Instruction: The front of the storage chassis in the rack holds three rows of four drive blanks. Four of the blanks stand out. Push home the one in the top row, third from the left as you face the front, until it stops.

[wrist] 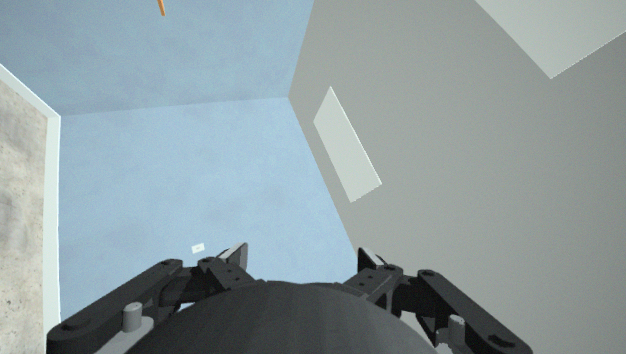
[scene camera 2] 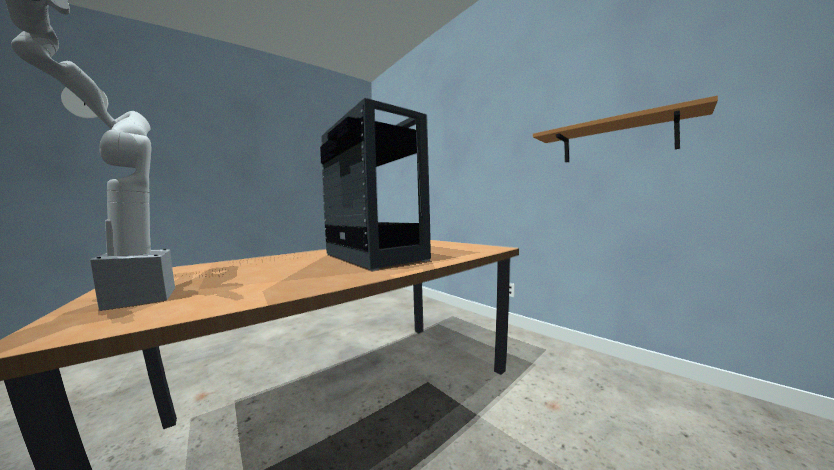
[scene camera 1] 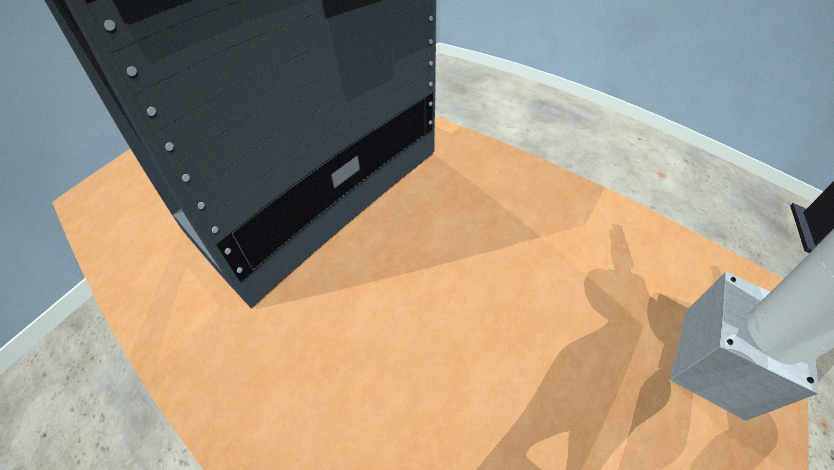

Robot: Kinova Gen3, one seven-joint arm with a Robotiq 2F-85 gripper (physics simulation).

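Pixels of known places: gripper, fingertip midpoint: (wrist: 302, 257); arm's base, link origin: (scene camera 2: 130, 253) (scene camera 1: 776, 334).
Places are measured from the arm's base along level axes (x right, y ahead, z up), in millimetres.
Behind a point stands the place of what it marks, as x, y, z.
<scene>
The rack (scene camera 1: 192, 64) @(-192, 722, 256) (scene camera 2: 371, 186) @(234, 685, 178) is a tall dark frame standing on the table. In the scene camera 2 view its front faces left, toward the arm, and dark units fill its upper front; the separate drive blanks cannot be made out. In the scene camera 1 view the lower part of the rack's front shows, and the rows of blanks cannot be told there. My gripper (wrist: 302, 257) @(122, -165, 731) is open and empty in the wrist view, with its fingers wide apart, facing wall and ceiling. The arm is raised high at the left of the scene camera 2 view, well away from the rack.
The arm's grey base block (scene camera 1: 700, 332) @(0, 85, -62) (scene camera 2: 131, 283) @(82, 5, -71) stands on the wooden table (scene camera 1: 350, 361) @(-247, 543, -129) (scene camera 2: 291, 283) @(171, 401, -130), apart from the rack. A wooden wall shelf (scene camera 2: 630, 121) is fixed at the right. Pale rectangular panels (wrist: 345, 145) are on the ceiling in the wrist view.
</scene>
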